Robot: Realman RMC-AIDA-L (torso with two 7-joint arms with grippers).
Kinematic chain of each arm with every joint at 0, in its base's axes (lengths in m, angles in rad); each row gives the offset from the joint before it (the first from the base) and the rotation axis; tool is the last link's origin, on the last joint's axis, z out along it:
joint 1: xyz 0 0 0.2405 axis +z
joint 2: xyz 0 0 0 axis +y
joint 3: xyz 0 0 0.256 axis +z
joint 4: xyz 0 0 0 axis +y
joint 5: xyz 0 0 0.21 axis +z
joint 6: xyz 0 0 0 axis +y
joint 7: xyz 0 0 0.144 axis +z
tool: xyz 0 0 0
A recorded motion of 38 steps. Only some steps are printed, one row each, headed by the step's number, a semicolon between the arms.
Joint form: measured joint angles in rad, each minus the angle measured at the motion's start. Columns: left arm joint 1, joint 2, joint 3, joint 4, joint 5, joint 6, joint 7; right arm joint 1, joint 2, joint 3, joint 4, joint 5, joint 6, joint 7.
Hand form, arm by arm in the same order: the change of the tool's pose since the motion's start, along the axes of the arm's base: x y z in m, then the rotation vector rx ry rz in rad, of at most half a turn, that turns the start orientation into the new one. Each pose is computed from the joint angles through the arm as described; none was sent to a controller.
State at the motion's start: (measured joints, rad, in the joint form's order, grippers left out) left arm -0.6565 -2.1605 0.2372 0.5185 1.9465 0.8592 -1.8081; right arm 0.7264 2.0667 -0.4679 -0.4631 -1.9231 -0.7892 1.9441
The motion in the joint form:
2: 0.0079 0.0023 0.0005 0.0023 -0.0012 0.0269 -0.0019; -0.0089 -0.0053 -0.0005 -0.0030 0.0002 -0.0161 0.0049
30: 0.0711 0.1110 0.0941 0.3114 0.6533 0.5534 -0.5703; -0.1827 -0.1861 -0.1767 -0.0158 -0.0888 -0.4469 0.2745
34: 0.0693 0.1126 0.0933 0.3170 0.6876 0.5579 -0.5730; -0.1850 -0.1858 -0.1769 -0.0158 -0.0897 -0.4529 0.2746
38: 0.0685 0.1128 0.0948 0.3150 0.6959 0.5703 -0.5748; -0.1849 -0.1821 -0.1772 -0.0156 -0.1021 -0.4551 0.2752
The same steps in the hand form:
2: 0.0002 -0.0026 0.0008 -0.0053 -0.0106 -0.0144; 0.0025 -0.0022 0.0025 -0.0029 0.0058 0.0015
30: -0.0232 -0.0595 0.0487 -0.5770 0.0832 0.1046; 0.0480 -0.0713 0.0403 -0.3490 0.1107 -0.0157
34: -0.0262 -0.0617 0.0496 -0.5958 0.1062 0.1200; 0.0483 -0.0726 0.0398 -0.3540 0.1135 -0.0149
38: -0.0257 -0.0634 0.0481 -0.6128 0.1041 0.1193; 0.0486 -0.0741 0.0370 -0.3661 0.1092 -0.0166

